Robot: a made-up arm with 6 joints. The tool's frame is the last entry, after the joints.
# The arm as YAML. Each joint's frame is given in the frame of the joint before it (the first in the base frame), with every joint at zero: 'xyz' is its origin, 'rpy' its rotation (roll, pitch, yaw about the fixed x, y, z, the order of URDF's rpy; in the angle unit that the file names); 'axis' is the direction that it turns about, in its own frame. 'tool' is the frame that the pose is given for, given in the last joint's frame.
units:
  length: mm
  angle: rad
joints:
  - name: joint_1
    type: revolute
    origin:
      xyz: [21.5, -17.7, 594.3]
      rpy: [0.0, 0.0, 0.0]
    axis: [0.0, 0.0, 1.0]
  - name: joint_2
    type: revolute
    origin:
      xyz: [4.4, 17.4, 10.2]
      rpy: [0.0, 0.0, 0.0]
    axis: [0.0, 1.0, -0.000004]
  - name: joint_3
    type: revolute
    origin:
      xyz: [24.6, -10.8, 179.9]
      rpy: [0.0, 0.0, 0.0]
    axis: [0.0, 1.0, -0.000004]
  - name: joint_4
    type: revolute
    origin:
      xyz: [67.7, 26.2, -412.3]
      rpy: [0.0, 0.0, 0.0]
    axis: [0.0, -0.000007, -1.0]
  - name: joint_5
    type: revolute
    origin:
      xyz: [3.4, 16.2, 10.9]
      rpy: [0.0, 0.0, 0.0]
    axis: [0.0, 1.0, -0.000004]
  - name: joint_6
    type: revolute
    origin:
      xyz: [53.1, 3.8, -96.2]
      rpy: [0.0, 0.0, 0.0]
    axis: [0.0, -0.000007, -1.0]
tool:
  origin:
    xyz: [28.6, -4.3, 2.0]
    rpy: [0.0, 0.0, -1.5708]
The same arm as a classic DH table. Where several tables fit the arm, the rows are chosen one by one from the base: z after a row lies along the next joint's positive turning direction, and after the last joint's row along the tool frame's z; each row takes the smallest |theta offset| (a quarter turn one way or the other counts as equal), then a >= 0, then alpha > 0; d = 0 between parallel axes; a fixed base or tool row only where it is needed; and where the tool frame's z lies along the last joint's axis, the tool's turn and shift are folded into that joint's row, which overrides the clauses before.
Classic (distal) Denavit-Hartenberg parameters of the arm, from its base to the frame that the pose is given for. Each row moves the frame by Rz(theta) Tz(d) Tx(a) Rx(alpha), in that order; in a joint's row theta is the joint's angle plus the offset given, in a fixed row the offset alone. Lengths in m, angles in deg.
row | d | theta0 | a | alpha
base (fixed) | 0 | -39.46 | 0.0278 | 0
joint_1 | 0.6045 | 39.46 | 0.0044 | -90
joint_2 | 0 | -82.21 | 0.1816 | 0
joint_3 | 0.0328 | 82.21 | 0.0677 | -90
joint_4 | 0.4014 | 0 | 0.0034 | 90
joint_5 | 0.02 | 0 | 0.0531 | -90
joint_6 | 0 | 8.55 | 0.0289 | 180
tool (fixed) | -0.0942 | -81.45 | 0 | 0

